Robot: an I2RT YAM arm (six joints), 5 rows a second.
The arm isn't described. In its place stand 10 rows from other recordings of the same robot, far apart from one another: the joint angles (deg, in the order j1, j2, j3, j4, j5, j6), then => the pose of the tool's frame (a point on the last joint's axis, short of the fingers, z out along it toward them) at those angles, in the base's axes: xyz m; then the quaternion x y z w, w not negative.
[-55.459, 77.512, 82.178, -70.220, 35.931, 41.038] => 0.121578 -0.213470 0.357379 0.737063 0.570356 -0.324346 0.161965
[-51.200, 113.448, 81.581, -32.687, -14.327, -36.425] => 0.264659 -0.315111 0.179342 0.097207 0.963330 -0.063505 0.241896
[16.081, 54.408, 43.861, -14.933, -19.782, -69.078] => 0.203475 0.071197 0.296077 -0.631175 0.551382 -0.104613 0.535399
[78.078, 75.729, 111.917, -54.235, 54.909, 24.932] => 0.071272 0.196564 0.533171 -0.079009 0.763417 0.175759 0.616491
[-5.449, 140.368, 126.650, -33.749, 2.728, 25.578] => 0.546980 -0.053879 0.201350 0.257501 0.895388 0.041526 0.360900
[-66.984, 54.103, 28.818, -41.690, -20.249, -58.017] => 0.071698 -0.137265 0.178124 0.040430 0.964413 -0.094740 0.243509
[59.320, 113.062, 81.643, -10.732, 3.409, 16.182] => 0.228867 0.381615 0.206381 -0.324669 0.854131 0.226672 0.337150
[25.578, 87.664, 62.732, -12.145, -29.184, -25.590] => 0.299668 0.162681 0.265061 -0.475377 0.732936 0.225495 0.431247
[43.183, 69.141, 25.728, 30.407, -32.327, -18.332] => 0.166798 0.182649 0.211984 -0.533335 0.557351 0.341411 0.536985
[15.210, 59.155, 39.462, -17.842, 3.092, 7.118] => 0.215113 0.056496 0.247350 -0.051372 0.895288 0.061808 0.438178
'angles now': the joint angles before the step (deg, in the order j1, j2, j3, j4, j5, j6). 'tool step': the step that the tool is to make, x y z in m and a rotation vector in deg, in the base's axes. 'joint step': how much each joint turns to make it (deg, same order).
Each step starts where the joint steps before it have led.
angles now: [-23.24, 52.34, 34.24, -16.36, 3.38, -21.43]
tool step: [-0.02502, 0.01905, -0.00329, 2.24, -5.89, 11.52]
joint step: [0.06, -10.51, -5.44, -0.64, -12.03, -2.41]
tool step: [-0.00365, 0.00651, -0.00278, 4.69, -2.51, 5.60]
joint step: [0.00, -1.93, -1.47, 0.41, -7.48, 1.89]
